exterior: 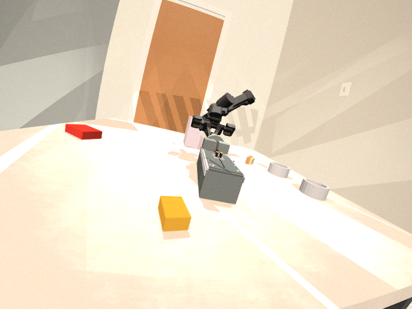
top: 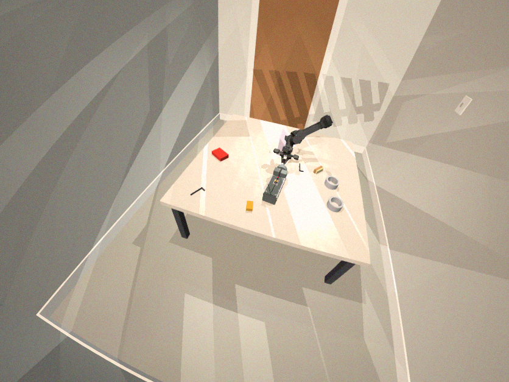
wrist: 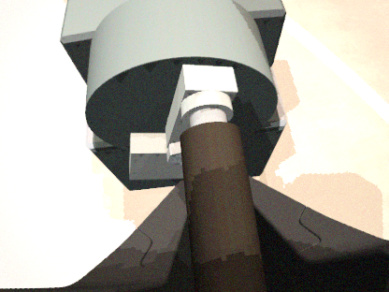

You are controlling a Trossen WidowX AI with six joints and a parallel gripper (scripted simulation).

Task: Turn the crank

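Right now my gripper tip is 30 mm below the dark brown crank handle and 20 mm past it. Also, from my gripper tip: red pointer (130 mm ahead, 10 mm to the right, 10 mm below); yellow block (360 mm ahead, 140 mm to the right, 80 mm below); tan block (290 mm to the left, 150 mm behind, 80 mm below).
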